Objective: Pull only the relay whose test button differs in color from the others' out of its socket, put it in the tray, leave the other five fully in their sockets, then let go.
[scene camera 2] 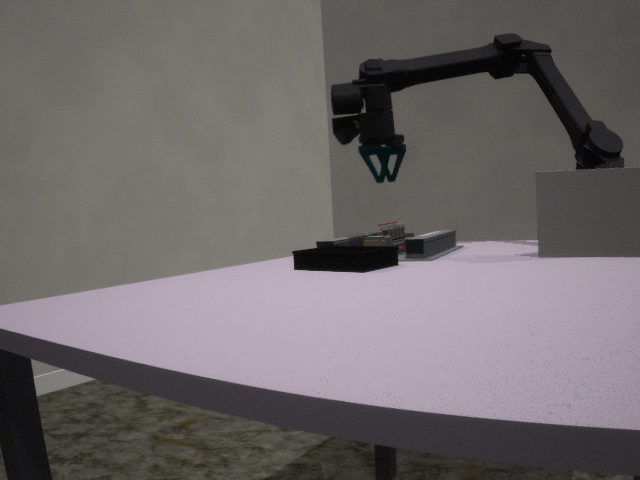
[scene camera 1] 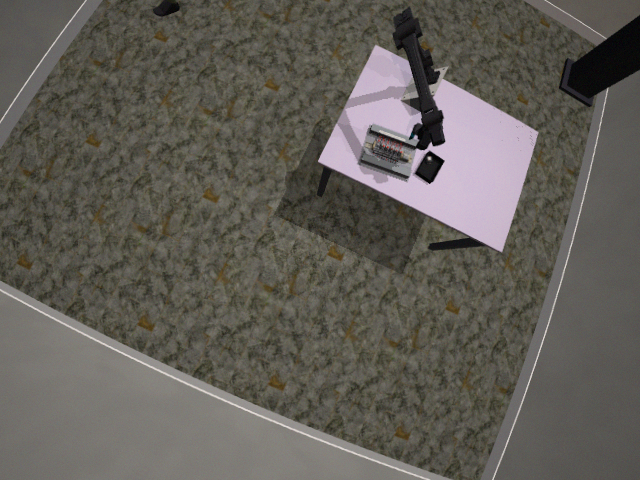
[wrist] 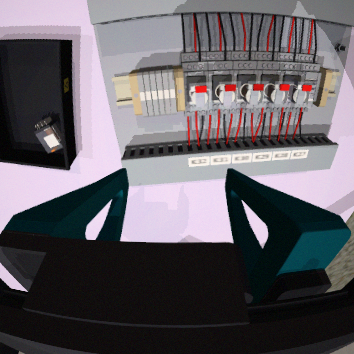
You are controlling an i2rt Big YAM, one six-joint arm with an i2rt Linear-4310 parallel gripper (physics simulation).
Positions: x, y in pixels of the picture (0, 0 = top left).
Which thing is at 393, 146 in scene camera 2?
My gripper.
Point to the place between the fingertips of my gripper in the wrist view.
At 176, 176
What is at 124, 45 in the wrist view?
A relay panel.
